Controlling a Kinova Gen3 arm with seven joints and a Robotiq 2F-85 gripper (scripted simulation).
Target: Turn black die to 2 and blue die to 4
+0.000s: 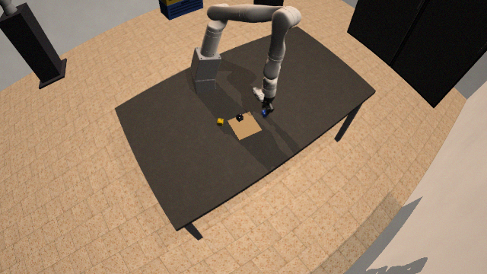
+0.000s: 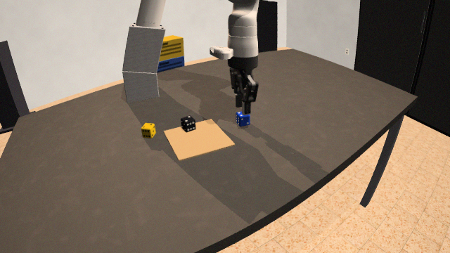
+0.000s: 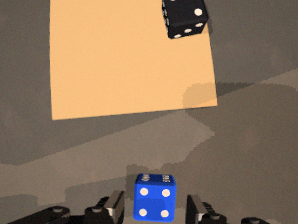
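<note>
Right now my hand is 40 mm above the blue die. Also, from my hand: yellow die (250 mm to the right, 50 mm behind, 40 mm below); then tan mat (140 mm to the right, 50 mm below, 20 mm ahead); then black die (140 mm to the right, 40 mm below, 30 mm behind).
</note>
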